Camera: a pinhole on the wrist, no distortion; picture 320 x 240 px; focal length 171.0 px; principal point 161.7 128.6 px. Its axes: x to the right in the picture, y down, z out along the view. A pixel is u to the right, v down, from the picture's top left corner.
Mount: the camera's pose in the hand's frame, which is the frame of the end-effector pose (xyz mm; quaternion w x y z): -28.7 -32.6 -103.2 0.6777 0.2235 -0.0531 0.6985
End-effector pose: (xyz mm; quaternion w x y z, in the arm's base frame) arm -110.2 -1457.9 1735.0 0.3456 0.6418 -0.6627 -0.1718
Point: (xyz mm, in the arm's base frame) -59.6 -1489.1 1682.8
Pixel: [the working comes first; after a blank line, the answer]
In the camera's frame: 4.2 -19.3 128.6

167 103
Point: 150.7 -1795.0 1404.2
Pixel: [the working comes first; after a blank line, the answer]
In the camera's frame: -293.3 -199.9 435.6

47 50
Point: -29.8 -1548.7 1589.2
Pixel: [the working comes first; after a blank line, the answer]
In the camera's frame: -57.2 -35.3 224.4

118 102
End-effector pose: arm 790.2 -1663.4 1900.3 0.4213 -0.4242 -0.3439 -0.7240
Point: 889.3 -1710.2 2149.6
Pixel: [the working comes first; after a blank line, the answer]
In the camera's frame: 242.3 -202.2 166.7

outside the picture
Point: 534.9 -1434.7 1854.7
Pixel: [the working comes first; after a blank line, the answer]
In the camera's frame: -198.9 79.9 285.9

43 176
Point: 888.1 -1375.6 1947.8
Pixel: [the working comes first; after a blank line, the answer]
In the camera's frame: 162.2 137.3 342.8

243 197
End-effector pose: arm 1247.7 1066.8 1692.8 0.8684 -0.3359 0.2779 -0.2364
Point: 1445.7 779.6 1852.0
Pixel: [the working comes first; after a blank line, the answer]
In the camera's frame: -127.7 -222.5 334.4

96 15
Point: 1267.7 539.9 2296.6
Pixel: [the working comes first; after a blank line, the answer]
In the camera's frame: -586.5 -43.7 545.1

outside the picture
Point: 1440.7 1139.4 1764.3
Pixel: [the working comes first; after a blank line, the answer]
In the camera's frame: 186.0 -36.7 269.5

280 105
